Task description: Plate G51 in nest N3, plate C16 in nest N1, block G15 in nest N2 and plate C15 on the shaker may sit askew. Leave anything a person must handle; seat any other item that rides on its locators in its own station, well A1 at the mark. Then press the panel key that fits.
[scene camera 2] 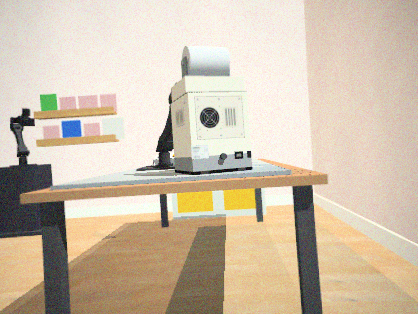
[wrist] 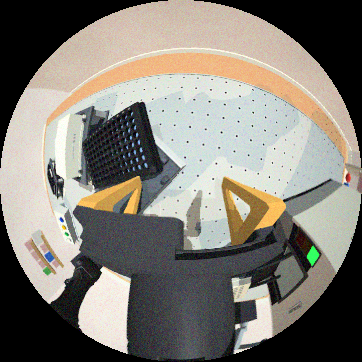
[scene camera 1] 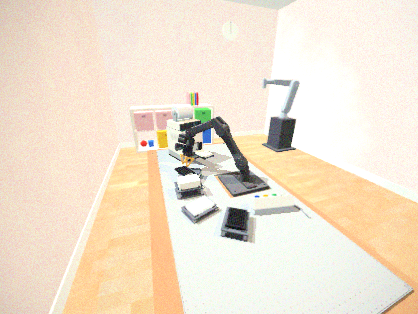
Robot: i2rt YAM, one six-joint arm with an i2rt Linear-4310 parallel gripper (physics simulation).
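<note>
A black well plate lies turned askew over its grey nest; many wells look blue in the wrist view. My gripper is open and empty, above and beside this plate. The white block sits on its own nest. A white plate lies on a low nest. Another black plate sits on a nest nearest scene camera 1. A pale plate shows beside the instrument. The labels are too blurred to read.
The cream instrument stands at the table's far end, with a green display patch. The key panel has blue, yellow and green keys. The arm's dark base stands beside the nests.
</note>
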